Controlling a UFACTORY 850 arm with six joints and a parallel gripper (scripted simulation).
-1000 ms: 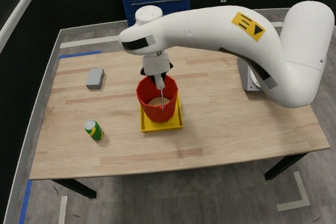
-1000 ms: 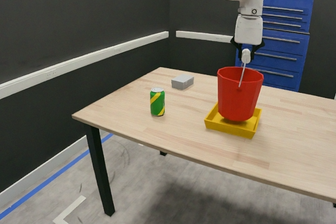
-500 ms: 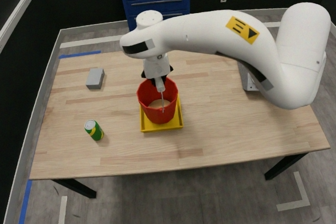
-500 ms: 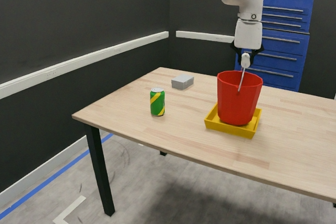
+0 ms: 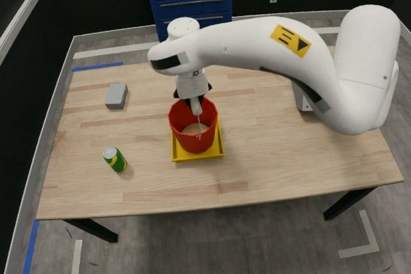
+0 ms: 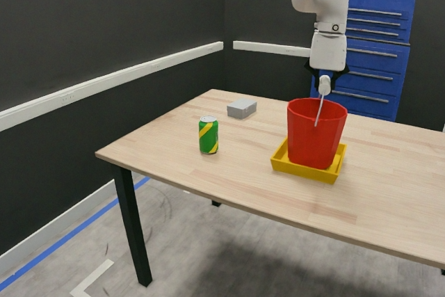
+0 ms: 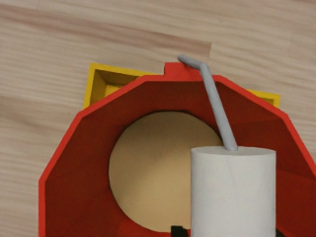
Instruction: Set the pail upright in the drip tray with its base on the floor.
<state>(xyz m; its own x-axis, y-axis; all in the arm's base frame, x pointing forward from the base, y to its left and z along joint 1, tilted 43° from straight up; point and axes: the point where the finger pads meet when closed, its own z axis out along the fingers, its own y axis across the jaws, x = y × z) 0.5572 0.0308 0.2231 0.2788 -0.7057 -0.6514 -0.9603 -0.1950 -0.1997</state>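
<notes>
My hand is 10 mm short of the red pail and 100 mm above it. From my hand the other things lie so: yellow drip tray (10 mm ahead, 260 mm below); grey block (420 mm ahead, 240 mm to the right, 240 mm below); grey wire bail (30 mm below).
</notes>
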